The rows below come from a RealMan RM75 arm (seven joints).
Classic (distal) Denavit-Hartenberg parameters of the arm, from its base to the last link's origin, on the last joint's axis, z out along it. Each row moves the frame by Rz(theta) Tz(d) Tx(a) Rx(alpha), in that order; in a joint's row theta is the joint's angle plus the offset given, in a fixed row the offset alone. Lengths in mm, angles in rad.
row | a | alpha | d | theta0
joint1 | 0 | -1.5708 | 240.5 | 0
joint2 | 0 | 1.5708 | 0 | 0
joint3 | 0 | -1.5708 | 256 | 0
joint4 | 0 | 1.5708 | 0 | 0
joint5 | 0 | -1.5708 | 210 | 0
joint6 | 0 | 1.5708 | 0 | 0
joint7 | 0 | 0 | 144 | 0
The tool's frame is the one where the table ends.
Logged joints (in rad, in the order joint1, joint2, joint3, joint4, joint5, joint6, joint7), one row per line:
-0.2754 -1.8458 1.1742 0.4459 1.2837 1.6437 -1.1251
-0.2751 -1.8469 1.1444 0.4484 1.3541 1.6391 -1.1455
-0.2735 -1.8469 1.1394 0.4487 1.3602 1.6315 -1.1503
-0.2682 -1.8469 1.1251 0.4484 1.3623 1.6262 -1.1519
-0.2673 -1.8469 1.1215 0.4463 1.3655 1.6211 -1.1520
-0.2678 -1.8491 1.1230 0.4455 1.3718 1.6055 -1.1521
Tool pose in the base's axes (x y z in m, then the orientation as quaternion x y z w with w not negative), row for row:
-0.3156 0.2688 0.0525 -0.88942 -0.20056 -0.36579 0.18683
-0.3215 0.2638 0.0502 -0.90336 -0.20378 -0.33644 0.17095
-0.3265 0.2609 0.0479 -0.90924 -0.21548 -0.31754 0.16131
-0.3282 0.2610 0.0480 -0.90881 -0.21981 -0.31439 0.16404
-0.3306 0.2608 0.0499 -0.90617 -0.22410 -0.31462 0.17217
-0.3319 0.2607 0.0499 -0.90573 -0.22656 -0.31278 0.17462
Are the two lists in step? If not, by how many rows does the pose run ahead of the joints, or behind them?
The pose runs 1 row behind the joints: the pose in row i belongs to the joints in row i - 1.
